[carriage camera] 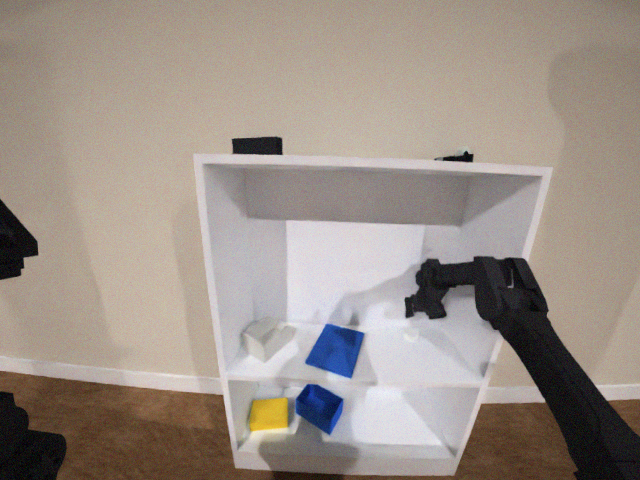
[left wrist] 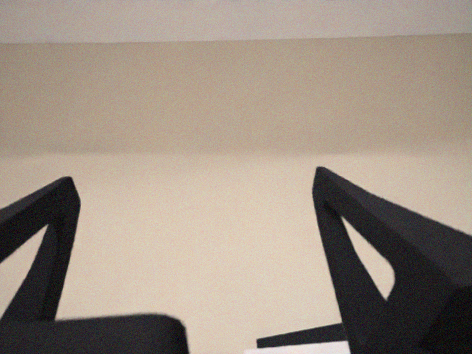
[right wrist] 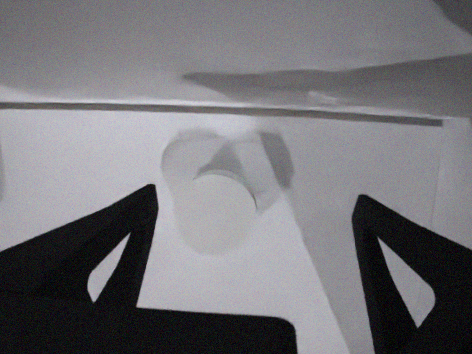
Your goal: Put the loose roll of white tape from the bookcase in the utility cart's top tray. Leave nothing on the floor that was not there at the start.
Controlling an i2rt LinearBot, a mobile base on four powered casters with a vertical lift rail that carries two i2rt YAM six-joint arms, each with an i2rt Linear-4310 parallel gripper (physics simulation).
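Places are measured from the left arm's base along level axes (x ahead, y left, z up), in centimetres.
Pixels of known places: left gripper, fingertip midpoint: (left wrist: 197, 183); right gripper, fingertip midpoint: (carriage camera: 417, 317) (right wrist: 256, 201).
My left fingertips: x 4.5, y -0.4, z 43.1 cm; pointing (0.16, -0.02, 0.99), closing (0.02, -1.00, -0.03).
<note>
Ahead of a thing's pixels: the offset from my left fingertips to its top centre. "spot": to the spot under its first point.
The white roll of tape @(dy -65.8, dx +56.3, dz -55.1 cm) (carriage camera: 411, 334) (right wrist: 215, 217) sits on the middle shelf of the white bookcase (carriage camera: 210, 268), right of centre. It is pale against the white shelf. My right gripper (carriage camera: 424, 311) (right wrist: 256, 201) is open and empty inside the bookcase, above the shelf. In the right wrist view the roll appears between the fingertips, nearer the left one; the fingers do not touch it. My left gripper (left wrist: 197, 183) is open and empty, facing the wall. In the carriage view, part of the left arm shows at the left edge. The utility cart does not show in these views.
A blue bin @(dy -37.9, dx +48.9, dz -56.7 cm) (carriage camera: 336, 350) and a whitish box @(spot: dy -13.6, dx +50.1, dz -56.3 cm) (carriage camera: 268, 338) are on the middle shelf. A yellow block @(dy -13.1, dx +47.6, dz -88.2 cm) (carriage camera: 269, 413) and a blue open box @(dy -32.4, dx +51.1, dz -85.2 cm) (carriage camera: 319, 408) are on the lower shelf. A black box @(dy -12.6, dx +48.9, dz +8.7 cm) (carriage camera: 257, 145) and a small dark object @(dy -71.9, dx +59.3, dz +10.3 cm) (carriage camera: 460, 156) rest on the bookcase top.
</note>
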